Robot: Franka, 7 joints.
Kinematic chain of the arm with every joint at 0, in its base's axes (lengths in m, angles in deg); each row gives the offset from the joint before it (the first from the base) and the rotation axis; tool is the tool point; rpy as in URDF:
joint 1: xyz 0 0 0.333 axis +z
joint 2: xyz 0 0 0 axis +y
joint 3: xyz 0 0 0.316 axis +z
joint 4: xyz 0.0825 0 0 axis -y
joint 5: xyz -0.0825 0 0.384 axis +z
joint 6: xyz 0 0 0 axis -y
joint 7: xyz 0.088 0 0 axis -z
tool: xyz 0 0 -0.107 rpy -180 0 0
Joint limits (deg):
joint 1: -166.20..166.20
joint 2: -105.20..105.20
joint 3: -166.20..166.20
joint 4: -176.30..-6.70
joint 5: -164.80..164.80
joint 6: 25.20..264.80
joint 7: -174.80..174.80
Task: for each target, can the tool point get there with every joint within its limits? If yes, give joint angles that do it. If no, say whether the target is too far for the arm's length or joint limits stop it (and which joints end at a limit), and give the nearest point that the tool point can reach.
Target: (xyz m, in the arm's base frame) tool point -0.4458 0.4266 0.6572
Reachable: yes | joints -3.54 -6.28 133.64 -87.01 37.01 113.07 110.43
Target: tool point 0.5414 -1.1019 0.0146
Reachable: no: too far | nearest point 0.3662 -0.7453 0.1176 | short by 0.410 m
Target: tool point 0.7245 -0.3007 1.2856
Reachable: no: too far | nearest point 0.5037 -0.2090 0.9953 | short by 0.376 m
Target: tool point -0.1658 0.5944 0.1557
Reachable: yes | joints -124.28 -78.45 -124.25 -81.98 27.57 79.50 8.85
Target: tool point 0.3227 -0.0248 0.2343
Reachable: yes | joints 81.40 73.07 -48.40 -156.95 -89.77 50.93 -96.53
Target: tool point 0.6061 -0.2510 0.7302
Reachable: yes | joints 30.92 66.23 -116.12 -77.03 97.68 120.55 -130.05
